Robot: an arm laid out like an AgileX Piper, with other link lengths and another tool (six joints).
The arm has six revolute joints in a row. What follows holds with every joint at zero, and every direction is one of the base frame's. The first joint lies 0.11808 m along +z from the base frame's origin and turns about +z. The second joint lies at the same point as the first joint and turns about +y. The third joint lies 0.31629 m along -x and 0.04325 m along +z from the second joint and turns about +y. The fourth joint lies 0.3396 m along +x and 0.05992 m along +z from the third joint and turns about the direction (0.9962, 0, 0.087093). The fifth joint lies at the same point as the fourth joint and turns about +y. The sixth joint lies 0.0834 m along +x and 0.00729 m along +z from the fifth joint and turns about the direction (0.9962, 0, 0.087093). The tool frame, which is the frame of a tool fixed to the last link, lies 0.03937 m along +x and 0.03 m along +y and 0.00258 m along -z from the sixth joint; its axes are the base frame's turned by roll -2.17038, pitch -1.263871 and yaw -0.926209 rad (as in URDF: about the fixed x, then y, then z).
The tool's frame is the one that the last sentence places.
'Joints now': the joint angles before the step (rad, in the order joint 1, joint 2, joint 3, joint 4, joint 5, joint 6). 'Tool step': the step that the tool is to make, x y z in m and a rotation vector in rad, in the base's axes. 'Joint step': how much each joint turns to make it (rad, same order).
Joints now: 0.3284 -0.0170 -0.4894 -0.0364 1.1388 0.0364
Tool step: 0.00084 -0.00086 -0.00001 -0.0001 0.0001 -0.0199
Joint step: -0.0198 0.0001 0.0000 -0.0001 0.0001 0.0000
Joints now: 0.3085 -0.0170 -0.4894 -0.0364 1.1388 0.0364
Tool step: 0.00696 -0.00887 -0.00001 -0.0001 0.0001 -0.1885
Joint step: -0.1885 0.0001 0.0000 0.0000 0.0000 -0.0001
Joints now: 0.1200 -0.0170 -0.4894 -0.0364 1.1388 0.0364
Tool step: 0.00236 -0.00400 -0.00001 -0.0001 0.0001 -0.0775
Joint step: -0.0776 0.0001 0.0000 0.0000 0.0000 -0.0001
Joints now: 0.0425 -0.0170 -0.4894 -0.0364 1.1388 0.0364
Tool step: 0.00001 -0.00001 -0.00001 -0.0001 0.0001 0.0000
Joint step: 0.0001 0.0001 0.0000 -0.0001 0.0000 0.0000
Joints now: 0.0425 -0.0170 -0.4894 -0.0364 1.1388 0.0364
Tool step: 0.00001 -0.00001 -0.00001 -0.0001 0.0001 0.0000
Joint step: 0.0001 0.0001 0.0000 -0.0001 0.0000 0.0000
